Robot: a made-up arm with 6 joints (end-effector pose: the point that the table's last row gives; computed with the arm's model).
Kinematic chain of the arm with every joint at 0, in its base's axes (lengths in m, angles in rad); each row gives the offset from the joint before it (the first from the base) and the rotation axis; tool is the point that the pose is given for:
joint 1: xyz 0 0 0.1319 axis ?
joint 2: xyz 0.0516 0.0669 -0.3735 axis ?
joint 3: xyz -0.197 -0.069 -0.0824 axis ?
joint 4: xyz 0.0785 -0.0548 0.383 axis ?
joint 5: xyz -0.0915 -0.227 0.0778 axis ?
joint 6: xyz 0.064 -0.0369 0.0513 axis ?
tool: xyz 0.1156 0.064 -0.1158
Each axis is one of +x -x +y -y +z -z.
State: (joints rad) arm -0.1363 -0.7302 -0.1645 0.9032 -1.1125 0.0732
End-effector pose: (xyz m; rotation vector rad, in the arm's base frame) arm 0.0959 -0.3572 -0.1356 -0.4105 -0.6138 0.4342
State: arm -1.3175 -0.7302 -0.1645 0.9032 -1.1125 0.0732
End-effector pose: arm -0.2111 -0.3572 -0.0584 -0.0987 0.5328 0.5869
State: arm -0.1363 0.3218 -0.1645 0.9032 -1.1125 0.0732
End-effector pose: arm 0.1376 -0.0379 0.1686 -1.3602 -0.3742 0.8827
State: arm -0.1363 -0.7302 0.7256 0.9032 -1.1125 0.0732
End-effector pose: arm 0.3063 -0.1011 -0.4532 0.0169 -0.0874 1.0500
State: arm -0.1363 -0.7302 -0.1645 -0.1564 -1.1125 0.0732
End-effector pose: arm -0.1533 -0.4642 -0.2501 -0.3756 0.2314 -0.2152
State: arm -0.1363 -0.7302 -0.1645 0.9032 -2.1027 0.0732
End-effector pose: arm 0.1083 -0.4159 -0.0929 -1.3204 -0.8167 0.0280
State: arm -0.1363 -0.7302 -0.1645 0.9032 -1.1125 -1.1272
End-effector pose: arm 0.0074 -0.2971 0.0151 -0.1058 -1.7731 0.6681
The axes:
joint 1: -y
joint 2: -x
joint 3: +y
joint 4: +z
joint 5: +x
joint 6: +y

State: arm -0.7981 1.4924 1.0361 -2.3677 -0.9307 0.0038
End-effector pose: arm -0.1754 0.3324 -0.1976 2.0209 0.4376 1.5601
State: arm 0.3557 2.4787 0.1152 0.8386 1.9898 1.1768
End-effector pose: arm 0.2241 0.5566 -0.3516 0.1328 1.3787 -0.7735
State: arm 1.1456 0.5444 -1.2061 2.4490 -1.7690 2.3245
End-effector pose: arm -0.1859 0.1825 -0.2444 -1.3607 -2.1991 -1.7029
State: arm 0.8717 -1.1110 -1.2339 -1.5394 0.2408 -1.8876
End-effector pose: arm -0.1136 0.0083 -0.8473 -0.7676 0.6740 2.7667
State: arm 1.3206 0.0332 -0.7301 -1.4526 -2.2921 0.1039
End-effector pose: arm 0.0612 -0.1626 -0.5348 -0.1878 0.1898 -1.6750
